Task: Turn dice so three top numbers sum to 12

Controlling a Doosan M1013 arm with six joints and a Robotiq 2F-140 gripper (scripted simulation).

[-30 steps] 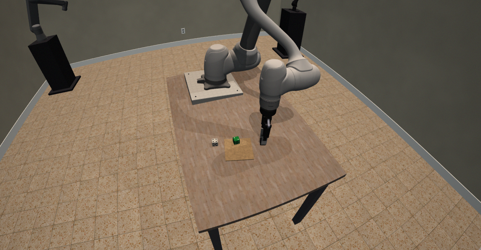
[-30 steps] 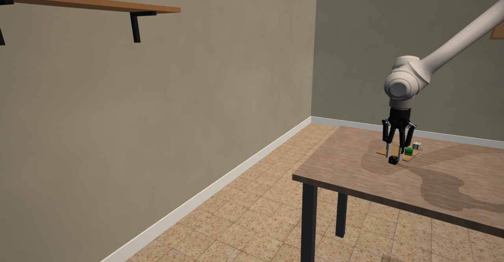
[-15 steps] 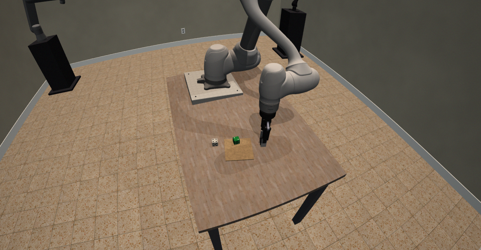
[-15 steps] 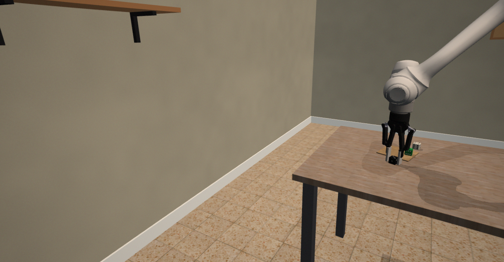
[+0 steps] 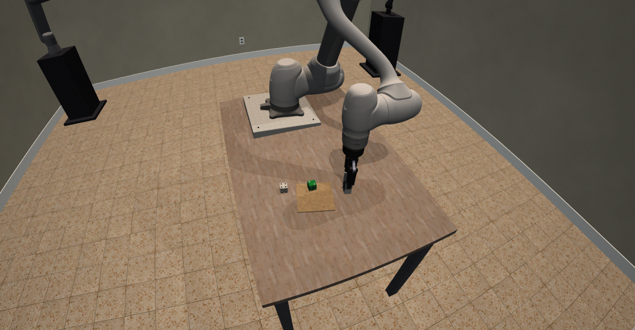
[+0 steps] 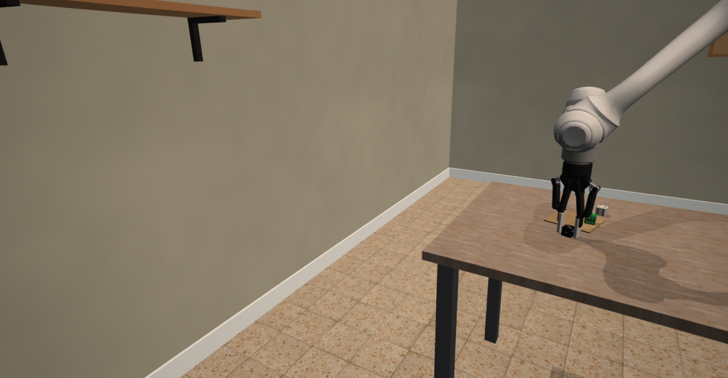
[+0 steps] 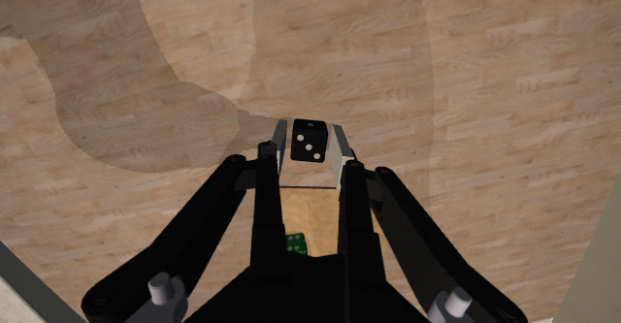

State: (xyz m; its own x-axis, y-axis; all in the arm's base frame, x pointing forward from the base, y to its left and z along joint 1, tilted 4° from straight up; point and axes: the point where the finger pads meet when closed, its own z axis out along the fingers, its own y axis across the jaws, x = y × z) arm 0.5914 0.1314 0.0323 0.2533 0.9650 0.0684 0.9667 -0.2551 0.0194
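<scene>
The black die lies 2 cm below my hand. The rest, counted from my hand: white die (24 cm to the right, 6 cm behind, 2 cm below); green die (13 cm to the right, 4 cm behind, 2 cm below); tan mat (13 cm to the right, 3 cm below, 1 cm ahead).
</scene>
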